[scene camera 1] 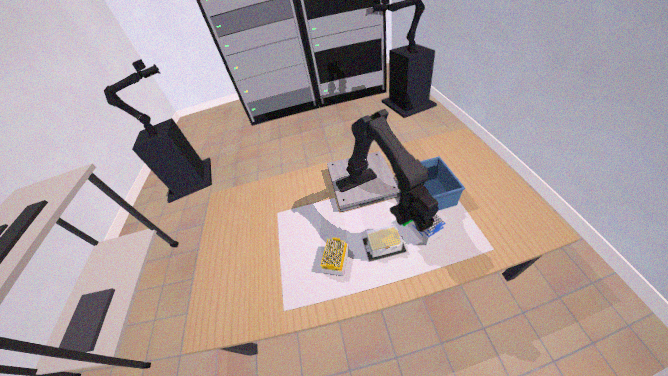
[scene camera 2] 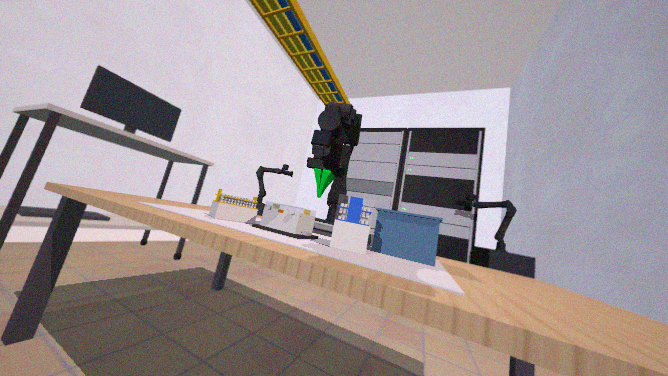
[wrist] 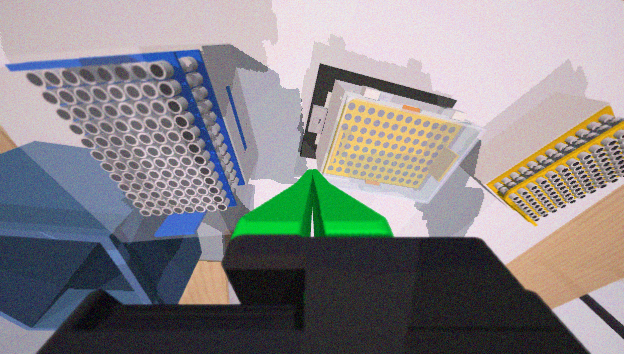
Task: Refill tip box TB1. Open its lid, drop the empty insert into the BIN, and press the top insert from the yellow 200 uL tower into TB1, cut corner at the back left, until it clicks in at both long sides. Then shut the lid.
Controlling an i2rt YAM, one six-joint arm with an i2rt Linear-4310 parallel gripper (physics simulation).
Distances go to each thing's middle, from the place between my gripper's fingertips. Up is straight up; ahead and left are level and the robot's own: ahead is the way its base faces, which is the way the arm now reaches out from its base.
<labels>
I see the clear lid (wrist: 380,148) 80 mm to the right of my hand, 50 mm below it and 10 mm behind it. From my hand the other things lie so: blue bin (scene camera 2: 414,237): 260 mm to the left, 140 mm behind, 50 mm below.
</labels>
